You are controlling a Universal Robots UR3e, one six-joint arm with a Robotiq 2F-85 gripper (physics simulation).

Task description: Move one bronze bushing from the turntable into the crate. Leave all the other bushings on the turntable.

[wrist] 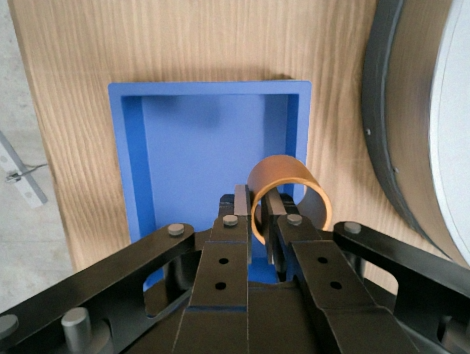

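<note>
A bronze bushing (282, 172) is held by its left wall between the fingertips, its open end facing the camera. My gripper (254, 201) is shut on that wall, with one finger outside the ring and the other inside it. The bushing shows over the right side of the blue crate (210, 88) and overlaps the crate's right wall in the view. The fingers hide the crate's near part. The turntable (452, 125) shows in part at the right edge; no bushing shows on that part.
The wooden table top (70, 125) lies under the crate and turntable. Its left edge borders a grey floor (20, 225), where a metal bar (22, 175) shows at the far left. The turntable's dark rim stands right of the crate.
</note>
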